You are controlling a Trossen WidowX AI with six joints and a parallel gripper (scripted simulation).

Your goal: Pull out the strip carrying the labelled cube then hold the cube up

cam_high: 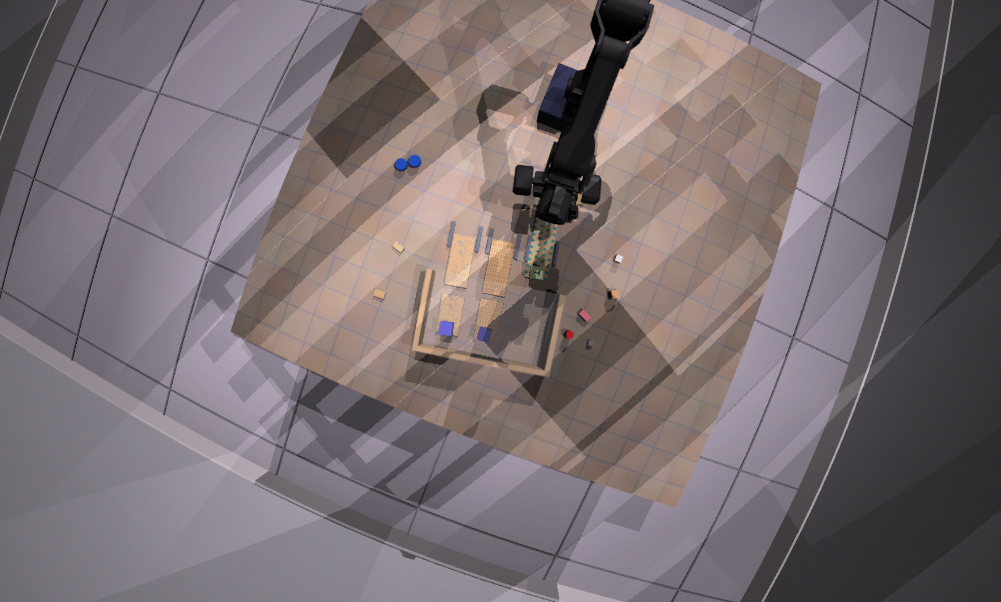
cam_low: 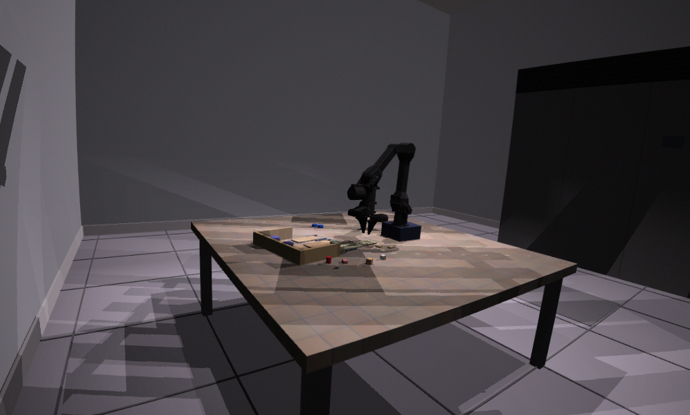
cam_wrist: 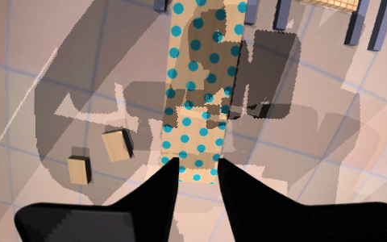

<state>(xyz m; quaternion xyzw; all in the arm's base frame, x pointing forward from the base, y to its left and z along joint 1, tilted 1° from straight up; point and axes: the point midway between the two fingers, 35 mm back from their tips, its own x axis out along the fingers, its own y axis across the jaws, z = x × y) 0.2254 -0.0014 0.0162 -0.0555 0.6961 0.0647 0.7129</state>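
The strip is 80 mm ahead of my gripper tip, 10 mm to the left of it and 40 mm below it. Also, from my gripper tip: tan cube: 180 mm ahead, 220 mm to the left, 30 mm below; then pink block: 250 mm ahead, 160 mm to the left, 40 mm below; then white cube: 90 mm ahead, 200 mm to the left, 40 mm below.
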